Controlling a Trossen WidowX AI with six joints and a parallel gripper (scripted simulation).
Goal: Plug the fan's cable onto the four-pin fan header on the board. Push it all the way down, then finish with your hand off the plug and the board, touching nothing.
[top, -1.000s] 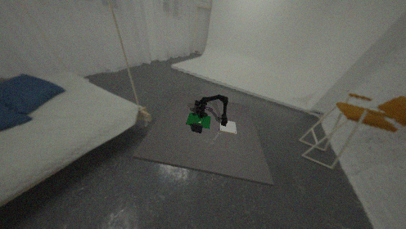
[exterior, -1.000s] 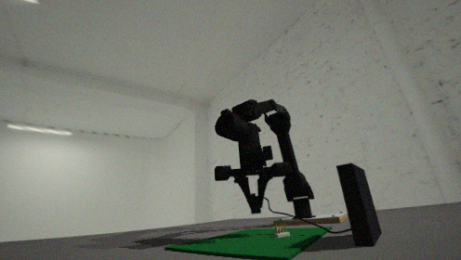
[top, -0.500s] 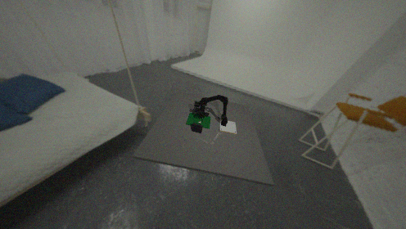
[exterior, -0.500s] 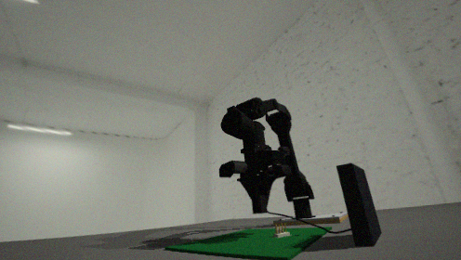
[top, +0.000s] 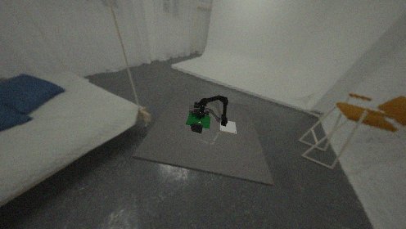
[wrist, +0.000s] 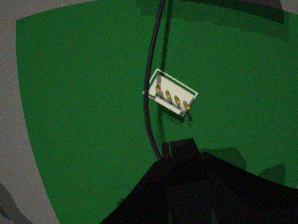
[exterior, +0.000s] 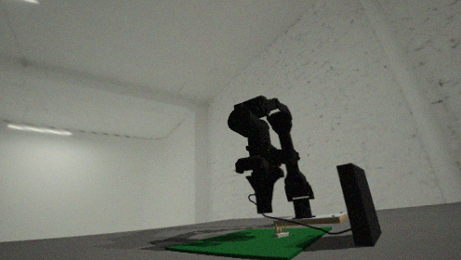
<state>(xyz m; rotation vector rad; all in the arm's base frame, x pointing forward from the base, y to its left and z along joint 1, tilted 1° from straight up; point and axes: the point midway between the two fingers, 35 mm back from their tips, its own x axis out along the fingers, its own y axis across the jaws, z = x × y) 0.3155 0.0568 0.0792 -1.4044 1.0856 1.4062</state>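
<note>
Right now my gripper tip is 80 mm above the green board, 20 mm to the left of it and 20 mm short of it. Also, from my gripper tip: black fan 180 mm to the left, 10 mm behind; then black plug 10 mm to the right, 10 mm above.
</note>
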